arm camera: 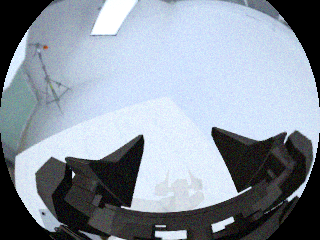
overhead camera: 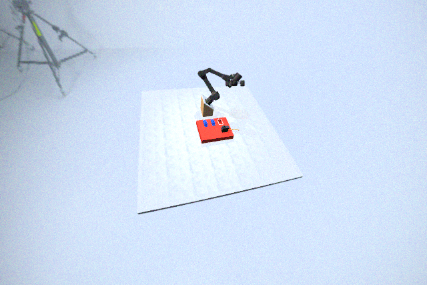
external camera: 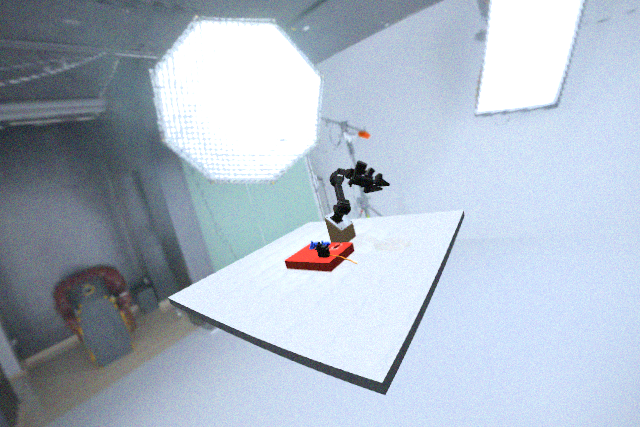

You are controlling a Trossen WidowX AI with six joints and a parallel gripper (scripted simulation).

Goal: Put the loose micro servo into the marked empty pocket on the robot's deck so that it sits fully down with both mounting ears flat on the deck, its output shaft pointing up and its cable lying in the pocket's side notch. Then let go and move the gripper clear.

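Now: gripper tip 42 cm short of the red deck, 28 cm to the left of it and 26 cm above it.
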